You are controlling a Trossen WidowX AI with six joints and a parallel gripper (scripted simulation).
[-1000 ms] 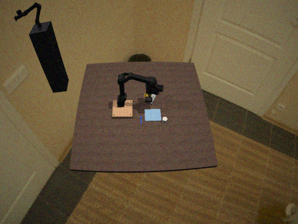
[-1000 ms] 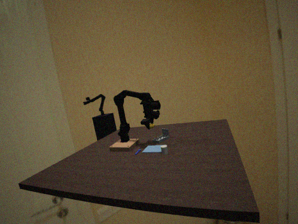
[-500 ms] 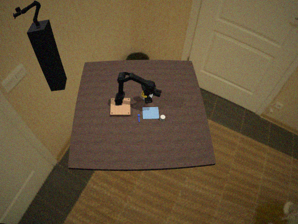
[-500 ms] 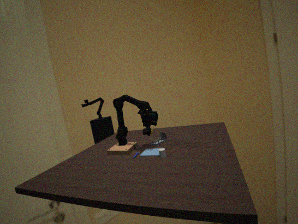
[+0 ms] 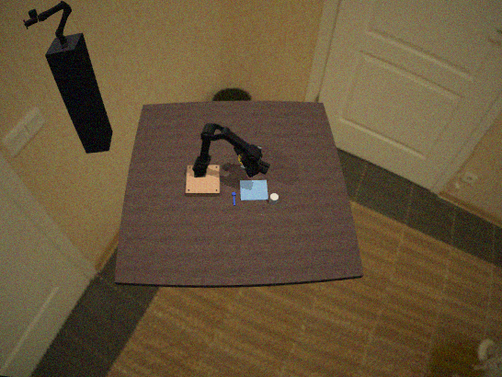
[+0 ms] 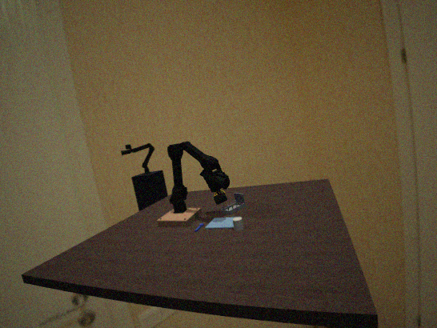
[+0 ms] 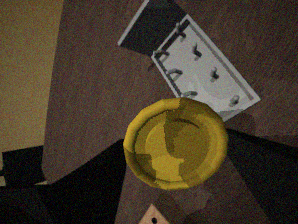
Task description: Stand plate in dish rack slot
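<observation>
Now: gripper tip 8 cm above the grey dish rack, 5 cm to the right of it and 5 cm short of it. The rest, counted from my gripper tip: light blue mat (15 cm to the right, 10 cm below, 4 cm ahead); white cup (23 cm to the right, 14 cm ahead, 8 cm below); yellow plate (1 cm to the right, 1 cm above).
</observation>
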